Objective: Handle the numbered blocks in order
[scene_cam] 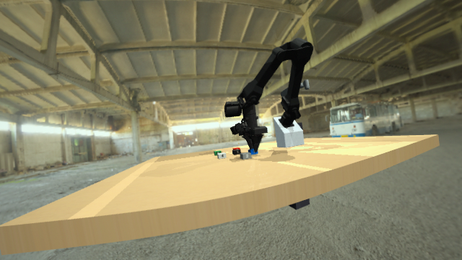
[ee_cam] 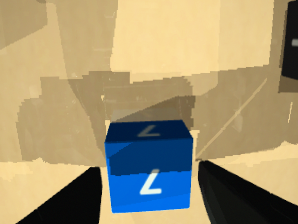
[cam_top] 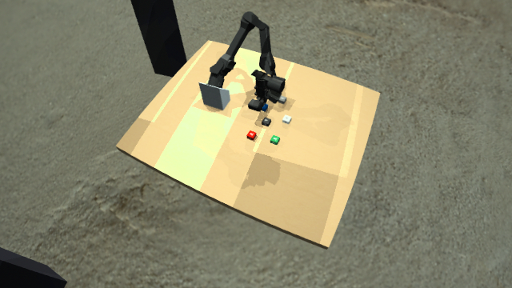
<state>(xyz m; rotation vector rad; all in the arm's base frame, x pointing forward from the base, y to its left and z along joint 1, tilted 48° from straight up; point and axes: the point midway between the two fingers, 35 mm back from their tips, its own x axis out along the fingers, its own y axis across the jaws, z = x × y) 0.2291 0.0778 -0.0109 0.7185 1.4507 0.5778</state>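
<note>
Now: the blue block right at my gripper tip. From my gripper tip the other things lie so: black block: 80 mm to the right, 50 mm ahead; grey block: 80 mm to the left, 70 mm ahead; white block: 130 mm ahead, 30 mm to the right.
</note>
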